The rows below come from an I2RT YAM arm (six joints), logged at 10 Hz.
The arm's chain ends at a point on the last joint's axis. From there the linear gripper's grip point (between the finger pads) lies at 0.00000 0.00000 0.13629 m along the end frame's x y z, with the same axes.
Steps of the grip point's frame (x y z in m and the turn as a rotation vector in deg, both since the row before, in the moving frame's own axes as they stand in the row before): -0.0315, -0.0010, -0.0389, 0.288, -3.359, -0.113; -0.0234, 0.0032, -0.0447, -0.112, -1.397, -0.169; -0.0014, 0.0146, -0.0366, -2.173, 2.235, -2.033; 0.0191, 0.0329, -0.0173, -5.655, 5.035, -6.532; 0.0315, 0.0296, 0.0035, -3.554, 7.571, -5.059; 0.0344, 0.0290, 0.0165, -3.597, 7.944, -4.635
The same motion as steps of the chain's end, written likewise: -0.0235, -0.0003, -0.0387, 0.288, -3.359, -0.113; -0.0201, 0.0029, -0.0447, -0.112, -1.397, -0.169; -0.0068, 0.0095, -0.0364, -2.173, 2.235, -2.033; 0.0064, 0.0202, -0.0161, -5.655, 5.035, -6.532; 0.0132, 0.0220, 0.0049, -3.554, 7.571, -5.059; 0.0153, 0.0212, 0.0181, -3.597, 7.944, -4.635
